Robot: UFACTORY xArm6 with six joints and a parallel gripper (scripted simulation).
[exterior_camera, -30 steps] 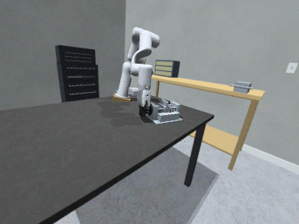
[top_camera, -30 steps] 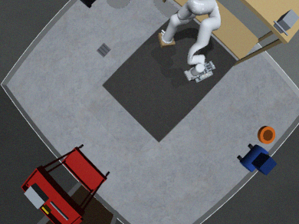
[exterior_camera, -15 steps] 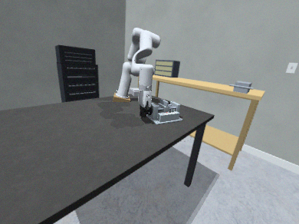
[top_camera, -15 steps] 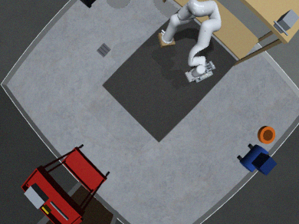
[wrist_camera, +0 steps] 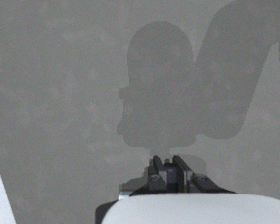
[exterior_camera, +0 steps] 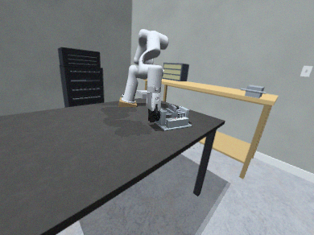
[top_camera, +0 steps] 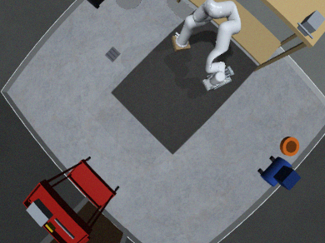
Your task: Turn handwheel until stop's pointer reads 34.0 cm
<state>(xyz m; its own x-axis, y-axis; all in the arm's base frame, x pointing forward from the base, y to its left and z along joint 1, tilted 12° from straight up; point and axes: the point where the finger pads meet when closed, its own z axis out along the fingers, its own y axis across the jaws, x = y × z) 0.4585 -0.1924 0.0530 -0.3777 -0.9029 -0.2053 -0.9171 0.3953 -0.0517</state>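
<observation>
The sliding stop lies 4 cm ahead of my hand, 14 cm to the left of it and 3 cm above it. From my hand the other things lie so: upright knob 1 cm to the left; then handwheel 2 cm to the left.
</observation>
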